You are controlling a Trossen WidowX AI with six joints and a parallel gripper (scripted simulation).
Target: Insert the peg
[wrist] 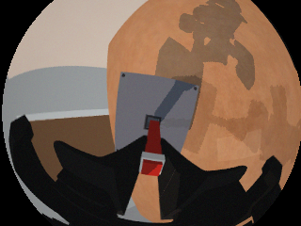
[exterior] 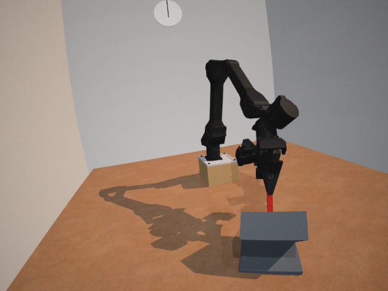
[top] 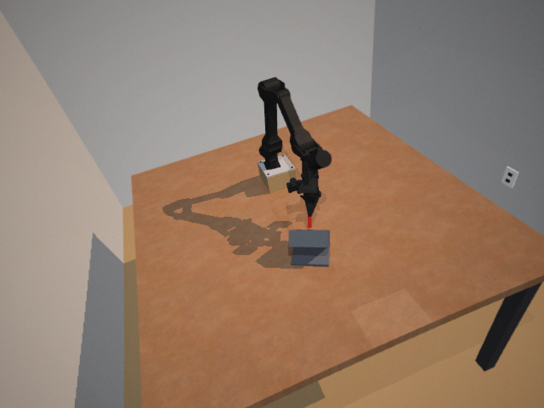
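Right now the grey sloped panel is 50 mm ahead of my gripper tip, 20 mm to the right of it and 50 mm below it. Also, from my gripper tip: red peg 10 mm behind, 10 mm above.
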